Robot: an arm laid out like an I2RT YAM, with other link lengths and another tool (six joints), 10 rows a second.
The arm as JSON. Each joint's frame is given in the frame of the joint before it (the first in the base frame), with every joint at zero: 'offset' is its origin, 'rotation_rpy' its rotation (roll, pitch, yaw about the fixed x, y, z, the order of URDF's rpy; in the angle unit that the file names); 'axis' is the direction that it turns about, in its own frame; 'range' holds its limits. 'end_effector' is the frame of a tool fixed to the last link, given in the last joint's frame.
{
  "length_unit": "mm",
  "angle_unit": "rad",
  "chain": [
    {
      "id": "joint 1",
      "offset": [
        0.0,
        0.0,
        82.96
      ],
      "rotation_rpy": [
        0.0,
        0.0,
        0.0
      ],
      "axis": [
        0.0,
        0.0,
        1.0
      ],
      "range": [
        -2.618,
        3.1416
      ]
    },
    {
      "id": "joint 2",
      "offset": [
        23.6,
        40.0,
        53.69
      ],
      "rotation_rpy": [
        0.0,
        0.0,
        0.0
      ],
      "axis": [
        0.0,
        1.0,
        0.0
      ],
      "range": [
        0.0,
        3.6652
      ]
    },
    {
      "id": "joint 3",
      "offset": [
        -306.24,
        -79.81,
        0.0
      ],
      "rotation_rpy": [
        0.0,
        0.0,
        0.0
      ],
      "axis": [
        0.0,
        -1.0,
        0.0
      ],
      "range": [
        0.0,
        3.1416
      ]
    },
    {
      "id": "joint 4",
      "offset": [
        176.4,
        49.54,
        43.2
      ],
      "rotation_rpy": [
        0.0,
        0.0,
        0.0
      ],
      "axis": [
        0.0,
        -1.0,
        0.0
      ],
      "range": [
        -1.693,
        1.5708
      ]
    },
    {
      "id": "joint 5",
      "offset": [
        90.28,
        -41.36,
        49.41
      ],
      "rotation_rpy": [
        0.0,
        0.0,
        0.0
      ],
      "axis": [
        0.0,
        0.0,
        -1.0
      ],
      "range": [
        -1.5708,
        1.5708
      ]
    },
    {
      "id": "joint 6",
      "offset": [
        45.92,
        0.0,
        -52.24
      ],
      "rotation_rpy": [
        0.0,
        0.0,
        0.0
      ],
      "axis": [
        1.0,
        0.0,
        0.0
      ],
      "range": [
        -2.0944,
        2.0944
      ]
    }
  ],
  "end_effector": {
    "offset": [
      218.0,
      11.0,
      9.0
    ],
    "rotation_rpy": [
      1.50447,
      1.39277,
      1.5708
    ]
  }
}
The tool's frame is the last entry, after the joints.
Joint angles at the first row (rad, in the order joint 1, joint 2, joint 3, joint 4, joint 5, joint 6):
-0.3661 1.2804 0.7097 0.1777 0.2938 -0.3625
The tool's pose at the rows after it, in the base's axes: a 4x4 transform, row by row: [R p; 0 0 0 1], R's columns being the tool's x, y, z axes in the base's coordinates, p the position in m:
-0.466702 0.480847 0.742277 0.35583; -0.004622 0.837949 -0.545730 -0.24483; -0.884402 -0.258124 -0.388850 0.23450; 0 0 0 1
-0.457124 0.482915 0.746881 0.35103; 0.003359 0.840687 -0.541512 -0.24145; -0.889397 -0.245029 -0.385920 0.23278; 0 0 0 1
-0.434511 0.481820 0.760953 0.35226; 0.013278 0.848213 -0.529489 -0.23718; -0.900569 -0.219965 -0.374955 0.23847; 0 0 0 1
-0.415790 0.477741 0.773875 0.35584; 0.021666 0.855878 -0.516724 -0.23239; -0.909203 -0.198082 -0.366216 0.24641; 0 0 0 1
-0.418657 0.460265 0.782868 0.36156; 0.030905 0.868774 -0.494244 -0.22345; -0.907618 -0.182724 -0.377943 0.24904; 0 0 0 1
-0.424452 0.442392 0.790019 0.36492; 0.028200 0.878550 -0.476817 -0.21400; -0.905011 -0.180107 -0.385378 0.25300; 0 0 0 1
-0.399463 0.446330 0.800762 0.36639; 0.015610 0.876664 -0.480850 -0.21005; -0.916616 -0.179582 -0.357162 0.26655; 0 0 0 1
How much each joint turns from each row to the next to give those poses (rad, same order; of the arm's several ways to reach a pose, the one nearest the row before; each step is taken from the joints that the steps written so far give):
-0.0082 -0.0203 -0.0307 0.0042 0.0103 0.0001
0.0000 -0.0216 -0.0253 0.0068 -0.0057 0.0119
0.0015 -0.0148 0.0047 -0.0072 -0.0151 0.0200
0.0087 -0.0097 0.0247 -0.0252 -0.0087 0.0193
0.0233 -0.0008 0.0394 -0.0542 -0.0031 0.0179
0.0290 -0.0093 0.0345 -0.0532 0.0075 0.0075
0.0253 -0.0194 0.0133 -0.0040 0.0242 0.0050

